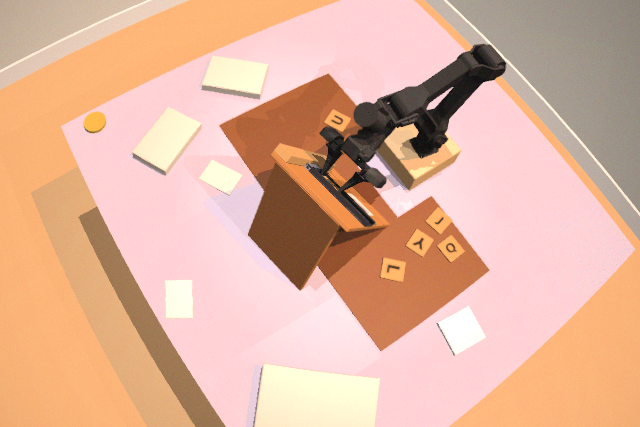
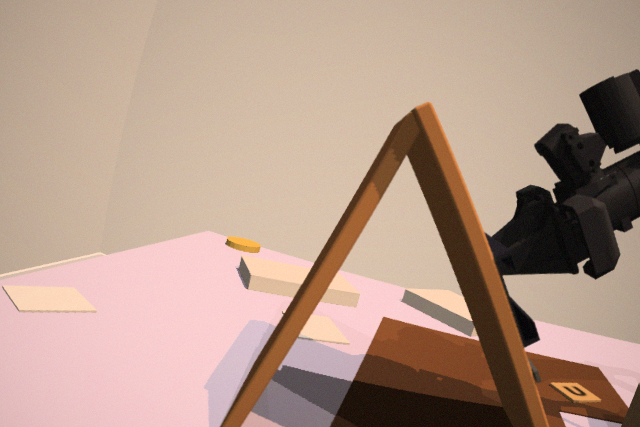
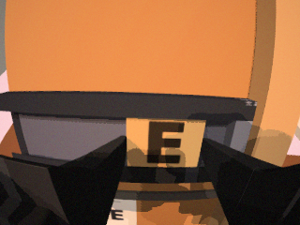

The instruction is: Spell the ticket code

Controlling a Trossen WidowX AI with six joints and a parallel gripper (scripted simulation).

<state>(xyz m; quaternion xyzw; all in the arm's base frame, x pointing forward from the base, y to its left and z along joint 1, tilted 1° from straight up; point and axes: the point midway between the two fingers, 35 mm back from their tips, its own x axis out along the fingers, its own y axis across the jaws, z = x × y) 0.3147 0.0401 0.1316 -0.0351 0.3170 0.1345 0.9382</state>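
The white ticket is 80 mm below my gripper tip, 70 mm behind it and 40 mm to the left of it. Round my gripper tip: y tile 200 mm behind, 180 mm to the left, 170 mm below; brown mat 180 mm below, 140 mm behind, 30 mm to the right; letter tile right at my gripper tip.
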